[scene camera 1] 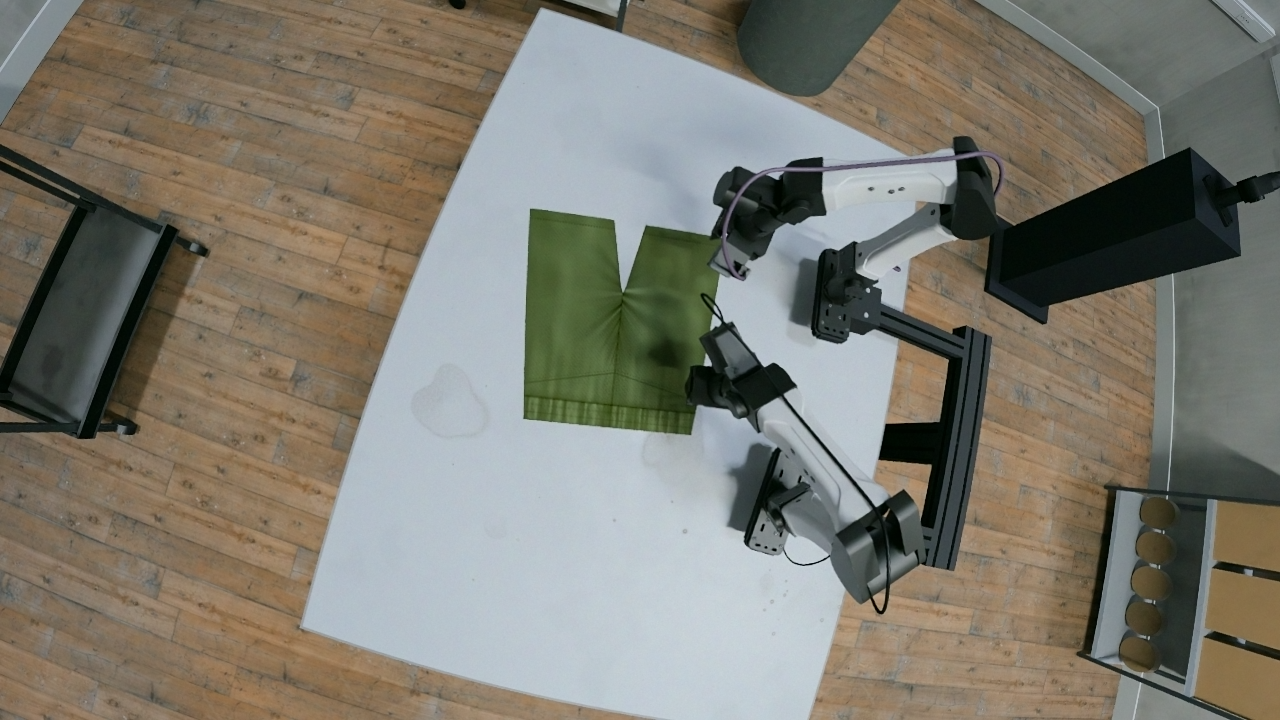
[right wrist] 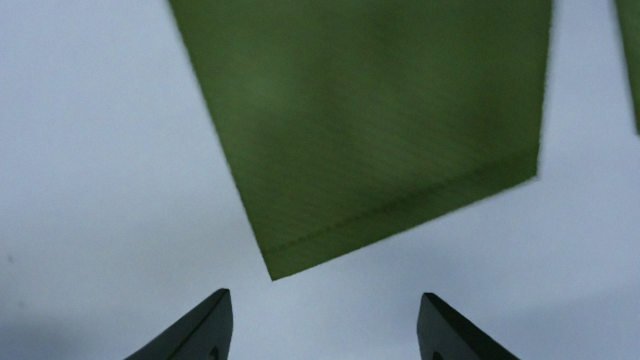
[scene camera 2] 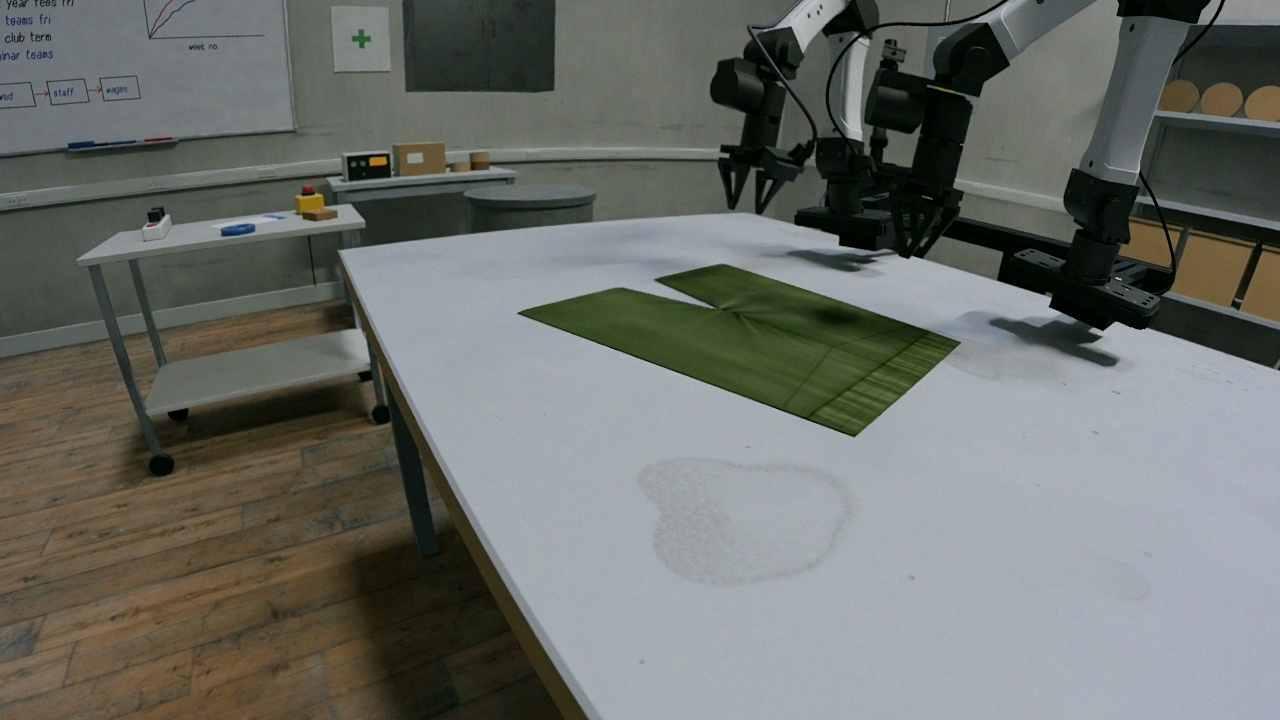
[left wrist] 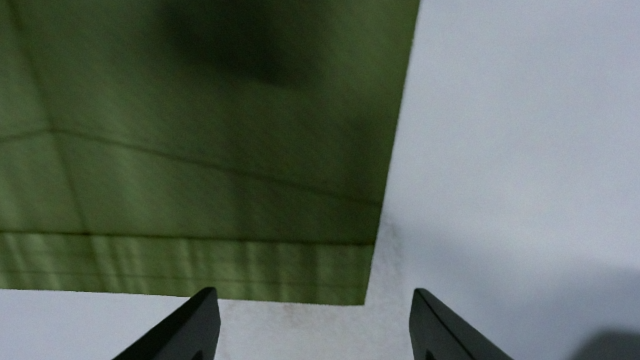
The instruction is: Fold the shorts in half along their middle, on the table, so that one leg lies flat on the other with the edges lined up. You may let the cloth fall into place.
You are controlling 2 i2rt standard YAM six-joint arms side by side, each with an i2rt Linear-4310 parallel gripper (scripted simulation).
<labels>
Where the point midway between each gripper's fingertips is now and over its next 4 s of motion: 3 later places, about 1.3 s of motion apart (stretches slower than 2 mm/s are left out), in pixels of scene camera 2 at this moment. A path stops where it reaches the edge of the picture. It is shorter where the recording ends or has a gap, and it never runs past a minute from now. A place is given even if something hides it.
The left gripper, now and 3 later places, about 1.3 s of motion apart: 911, 258; 921, 319; 914, 328; 910, 329
The right gripper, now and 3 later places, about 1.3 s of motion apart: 745, 212; 750, 261; 746, 273; 740, 274
</labels>
